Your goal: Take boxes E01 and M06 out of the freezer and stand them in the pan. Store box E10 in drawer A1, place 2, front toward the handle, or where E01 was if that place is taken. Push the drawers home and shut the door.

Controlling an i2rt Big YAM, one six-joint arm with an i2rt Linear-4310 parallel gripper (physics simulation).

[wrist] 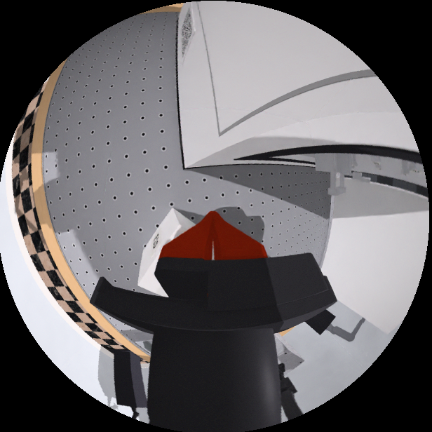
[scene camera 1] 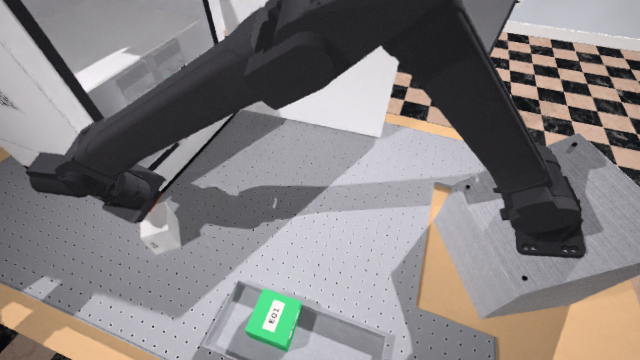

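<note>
The green box E01 point(scene camera 1: 274, 320) lies in the grey pan point(scene camera 1: 345, 327), label up, at the front. A white box point(scene camera 1: 161, 231) point(wrist: 159, 246) stands on the perforated table top; its small label is unreadable. My gripper point(scene camera 1: 158, 199) point(wrist: 212, 216) is shut and empty, its red fingertips close beside the white box; the arm partly hides them in the scene view. The freezer point(scene camera 1: 45, 75) point(wrist: 280, 45) stands at the left with its door point(scene camera 1: 350, 100) point(wrist: 375, 260) open. The drawers point(scene camera 1: 134, 77) show partly behind my arm; their labels and box M06 cannot be made out.
The freezer's lower front corner is close to my gripper in the wrist view. The open door's panel reaches over the back of the perforated table top point(scene camera 1: 300, 250) point(wrist: 115, 120). My arm's base stands on a metal block point(scene camera 1: 480, 260) at the right.
</note>
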